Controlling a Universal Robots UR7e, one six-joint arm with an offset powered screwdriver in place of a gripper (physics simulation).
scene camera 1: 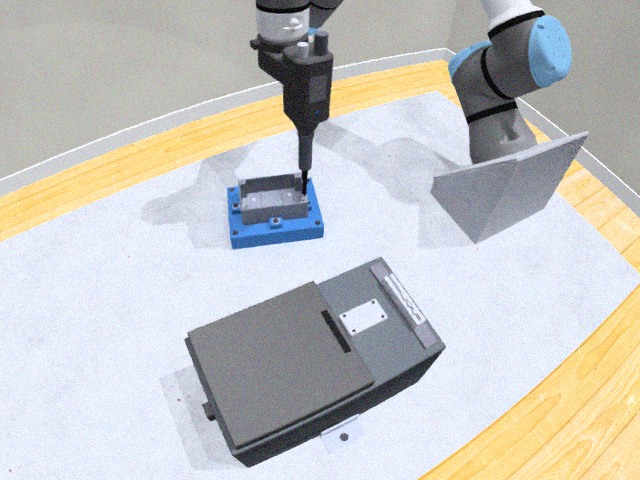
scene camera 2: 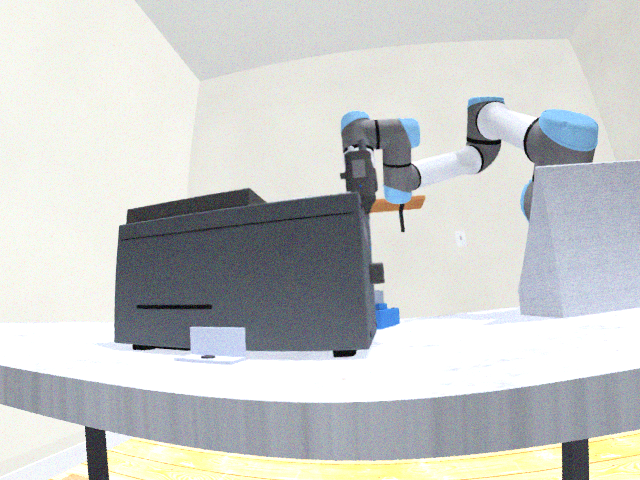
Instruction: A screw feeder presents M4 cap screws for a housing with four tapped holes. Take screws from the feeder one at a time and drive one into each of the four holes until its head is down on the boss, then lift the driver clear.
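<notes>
My screwdriver [scene camera 1: 304, 193] points straight down, its thin black bit tip at the near right corner boss of the grey open housing [scene camera 1: 273, 212]. Whether a screw is on the bit, or in that hole, is too small to tell. In scene camera 2 the screwdriver's body [scene camera 2: 358, 173] shows above the feeder, and its tip is hidden. The housing sits in a blue fixture [scene camera 1: 276, 239] [scene camera 2: 388, 317]. The housing's other corner bosses are too small to read. The screw feeder [scene camera 1: 279, 361] [scene camera 2: 242, 279] is a dark grey box with a light rail at its right end in scene camera 1.
A grey angled panel [scene camera 1: 511, 191] [scene camera 2: 594, 237] stands in front of the arm's base. A small clear bracket [scene camera 1: 330, 440] [scene camera 2: 217, 339] with a dark spot sits beside the feeder. A dark knob [scene camera 1: 208, 411] [scene camera 2: 377, 272] sticks out from the feeder's end.
</notes>
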